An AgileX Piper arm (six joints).
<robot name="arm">
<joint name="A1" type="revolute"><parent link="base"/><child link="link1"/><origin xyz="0 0 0.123" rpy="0 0 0"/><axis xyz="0 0 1"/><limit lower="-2.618" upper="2.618"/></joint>
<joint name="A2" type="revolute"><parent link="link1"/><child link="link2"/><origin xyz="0 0 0" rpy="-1.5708 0 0"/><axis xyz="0 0 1"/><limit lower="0" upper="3.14"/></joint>
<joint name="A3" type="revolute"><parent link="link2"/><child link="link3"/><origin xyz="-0.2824 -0.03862 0" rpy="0 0 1.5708"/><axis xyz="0 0 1"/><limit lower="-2.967" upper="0"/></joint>
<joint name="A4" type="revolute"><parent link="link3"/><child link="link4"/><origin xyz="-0.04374 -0.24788 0" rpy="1.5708 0 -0.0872"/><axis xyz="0 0 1"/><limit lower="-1.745" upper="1.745"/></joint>
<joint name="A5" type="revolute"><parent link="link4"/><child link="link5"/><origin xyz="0 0 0" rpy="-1.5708 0 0"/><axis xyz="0 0 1"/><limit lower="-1.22" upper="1.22"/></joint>
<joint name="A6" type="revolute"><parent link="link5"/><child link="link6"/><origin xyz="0 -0.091 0" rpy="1.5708 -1.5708 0"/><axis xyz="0 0 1"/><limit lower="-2.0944" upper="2.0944"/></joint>
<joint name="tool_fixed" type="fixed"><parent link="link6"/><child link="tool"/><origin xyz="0 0 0" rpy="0 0 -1.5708"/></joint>
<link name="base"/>
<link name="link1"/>
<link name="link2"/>
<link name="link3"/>
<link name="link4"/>
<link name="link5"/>
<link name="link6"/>
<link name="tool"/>
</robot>
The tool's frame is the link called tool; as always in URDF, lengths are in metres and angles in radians.
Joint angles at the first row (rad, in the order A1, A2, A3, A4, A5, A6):
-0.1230, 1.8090, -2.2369, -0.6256, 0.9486, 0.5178
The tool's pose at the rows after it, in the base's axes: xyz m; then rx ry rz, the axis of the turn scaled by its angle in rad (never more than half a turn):
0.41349, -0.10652, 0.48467, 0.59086, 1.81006, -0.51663
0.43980, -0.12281, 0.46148, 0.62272, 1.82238, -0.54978
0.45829, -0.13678, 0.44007, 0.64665, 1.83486, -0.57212
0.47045, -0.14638, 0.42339, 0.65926, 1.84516, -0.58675
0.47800, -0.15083, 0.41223, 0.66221, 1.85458, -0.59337
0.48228, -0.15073, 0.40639, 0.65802, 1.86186, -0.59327
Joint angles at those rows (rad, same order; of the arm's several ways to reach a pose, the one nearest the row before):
-0.1462, 1.9573, -2.3800, -0.6472, 0.9669, 0.5220
-0.1710, 2.0801, -2.4911, -0.6571, 0.9804, 0.5243
-0.1926, 2.1733, -2.5695, -0.6603, 0.9860, 0.5254
-0.2069, 2.2366, -2.6178, -0.6622, 0.9854, 0.5259
-0.2126, 2.2734, -2.6416, -0.6627, 0.9826, 0.5259
-0.2108, 2.2894, -2.6486, -0.6626, 0.9795, 0.5260

